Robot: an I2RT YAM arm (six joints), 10 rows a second.
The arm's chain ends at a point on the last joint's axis. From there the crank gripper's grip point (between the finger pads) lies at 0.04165 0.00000 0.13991 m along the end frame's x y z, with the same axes.
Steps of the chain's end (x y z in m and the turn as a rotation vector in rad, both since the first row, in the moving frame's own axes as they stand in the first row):
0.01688, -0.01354, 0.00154, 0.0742, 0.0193, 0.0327
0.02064, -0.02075, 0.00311, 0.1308, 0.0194, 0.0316
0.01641, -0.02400, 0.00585, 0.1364, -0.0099, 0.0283
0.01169, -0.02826, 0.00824, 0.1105, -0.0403, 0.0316
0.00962, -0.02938, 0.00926, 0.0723, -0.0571, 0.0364
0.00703, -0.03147, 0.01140, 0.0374, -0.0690, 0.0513
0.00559, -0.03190, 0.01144, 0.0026, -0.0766, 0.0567
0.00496, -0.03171, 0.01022, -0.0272, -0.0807, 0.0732
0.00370, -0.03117, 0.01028, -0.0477, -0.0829, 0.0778
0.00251, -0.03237, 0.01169, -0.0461, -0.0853, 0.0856
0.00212, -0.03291, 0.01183, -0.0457, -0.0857, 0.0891
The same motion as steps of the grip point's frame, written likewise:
0.01972, -0.02247, 0.00038, 0.0742, 0.0193, 0.0327
0.02361, -0.03759, 0.00117, 0.1308, 0.0194, 0.0316
0.01528, -0.04189, 0.00504, 0.1364, -0.0099, 0.0283
0.00625, -0.04255, 0.00902, 0.1105, -0.0403, 0.0316
0.00173, -0.03820, 0.01110, 0.0723, -0.0571, 0.0364
-0.00263, -0.03486, 0.01388, 0.0374, -0.0690, 0.0513
-0.00529, -0.03021, 0.01422, 0.0026, -0.0766, 0.0567
-0.00669, -0.02524, 0.01303, -0.0272, -0.0807, 0.0732
-0.00840, -0.02165, 0.01301, -0.0477, -0.0829, 0.0778
-0.00997, -0.02281, 0.01449, -0.0461, -0.0853, 0.0856
-0.01044, -0.02329, 0.01465, -0.0457, -0.0857, 0.0891

